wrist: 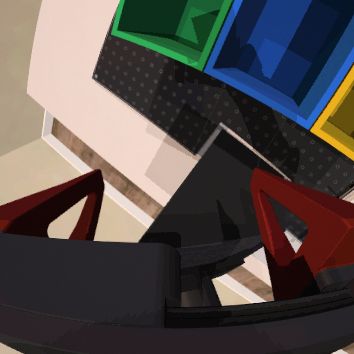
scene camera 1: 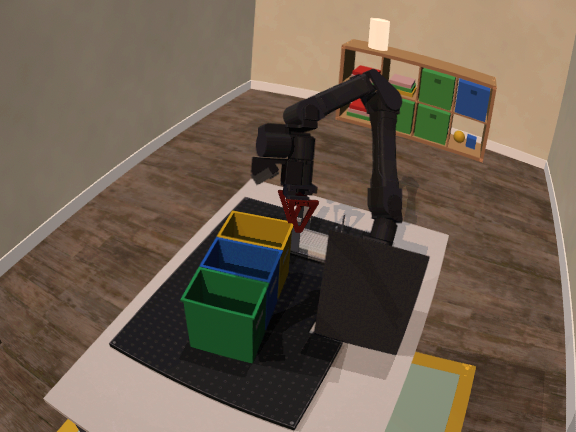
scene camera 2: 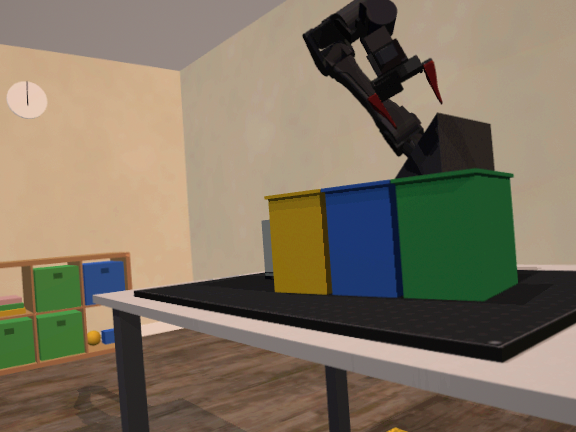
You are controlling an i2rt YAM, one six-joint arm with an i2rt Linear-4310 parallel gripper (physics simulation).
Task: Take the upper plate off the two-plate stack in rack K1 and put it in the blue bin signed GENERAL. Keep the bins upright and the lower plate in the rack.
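Places are measured from the arm's base along level axes (x ahead, y down, z left), in centimetres.
Pixels of known places: gripper, fingertip midpoint: (wrist: pixel 176 176) (scene camera 1: pixel 294 227) (scene camera 2: pixel 418 116); arm's base at its link origin: (wrist: pixel 186 273) (scene camera 1: pixel 377 251) (scene camera 2: pixel 433 162).
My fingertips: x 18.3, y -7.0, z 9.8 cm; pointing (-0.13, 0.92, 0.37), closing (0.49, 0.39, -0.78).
For each thing: its middle in the pictures, then the offset to it from my fingertips. Level surfaces: height alone.
- blue bin at the middle of its body: (wrist: pixel 290 31) (scene camera 2: pixel 385 237) (scene camera 1: pixel 241 285) dx +13.2, dy +22.7, dz +0.2 cm
- green bin at the middle of its body: (scene camera 2: pixel 459 233) (scene camera 1: pixel 226 317) dx +10.9, dy +22.7, dz +13.2 cm
- yellow bin at the middle of its body: (scene camera 2: pixel 324 239) (scene camera 1: pixel 255 255) dx +15.6, dy +22.7, dz -12.8 cm
- black mat at its surface level: dy +31.6 cm
- white ribbed object at the middle of its body: (scene camera 1: pixel 315 245) dx +5.0, dy +28.9, dz -33.5 cm
The blue bin (scene camera 1: pixel 246 254) (scene camera 2: pixel 361 240) (wrist: pixel 312 112) stands upright between the green and yellow bins; no GENERAL sign is readable. My gripper (scene camera 1: pixel 298 226) (scene camera 2: pixel 418 115) (wrist: pixel 176 176) is wide open and empty, its red fingers apart above the bins' rims. In scene camera 1 it shows beside the yellow bin's far corner; in the wrist view the bins lie beyond its fingertips. Rack K1 and the two stacked plates cannot be made out; a tall dark panel hides part of the mat.
The green bin (scene camera 1: pixel 222 325) (scene camera 2: pixel 455 240) and yellow bin (scene camera 1: pixel 257 232) (scene camera 2: pixel 300 245) stand upright in line with the blue one on the black mat (scene camera 1: pixel 160 320). The tall dark panel (scene camera 1: pixel 372 295) stands near the arm's base. A white ribbed object (scene camera 1: pixel 315 242) lies behind the yellow bin.
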